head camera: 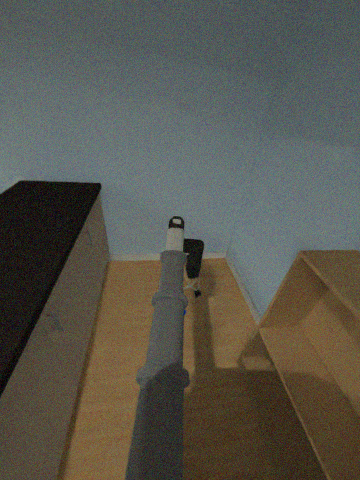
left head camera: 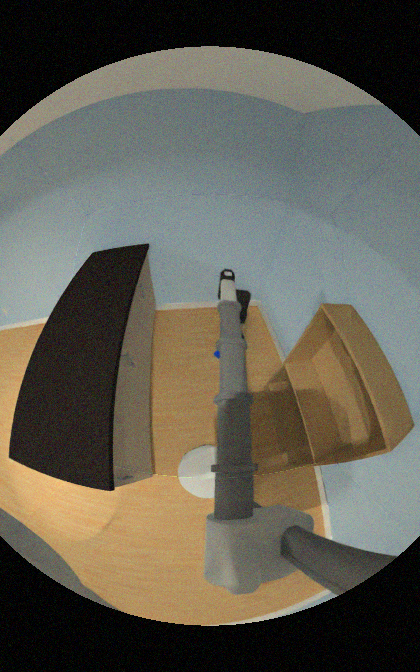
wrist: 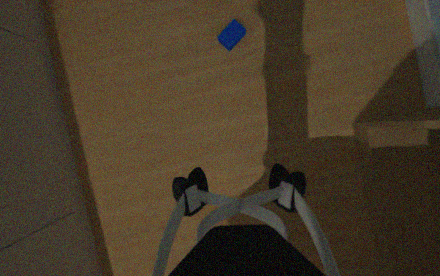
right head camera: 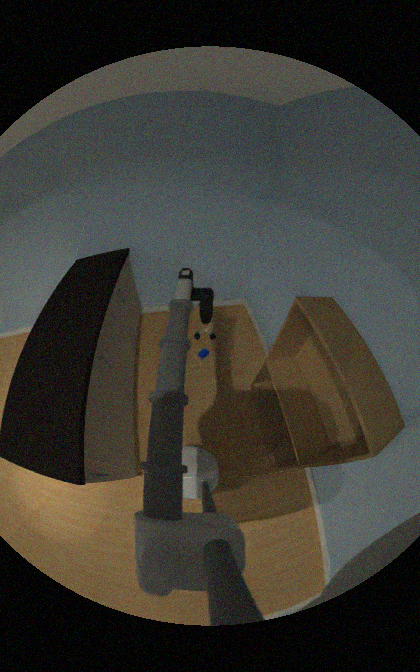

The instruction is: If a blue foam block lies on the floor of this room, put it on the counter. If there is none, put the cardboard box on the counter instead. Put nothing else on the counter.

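A small blue foam block (left head camera: 217, 354) (right head camera: 203, 353) (wrist: 232, 34) lies on the wooden floor between the counter and the shelf. In the head camera view a sliver of the blue block (head camera: 185, 312) shows past the arm. My gripper (right head camera: 205, 336) (wrist: 238, 181) is open and empty, with its fingers well apart above the floor. In the wrist view the block lies beyond the fingertips, towards the top of the frame. The counter (head camera: 42, 225) (left head camera: 75, 360) (right head camera: 55, 370) has a black top and grey sides and stands on the left. The cardboard box does not show in these views.
An open wooden shelf unit (head camera: 330, 257) (left head camera: 382, 395) (right head camera: 362, 370) stands on the right by the wall. My telescoping arm (head camera: 162, 350) (left head camera: 234, 430) (right head camera: 166, 430) reaches out between it and the counter. A pale round shape (left head camera: 195, 471) (right head camera: 207, 470) shows beneath the arm. Blue walls close off the far end.
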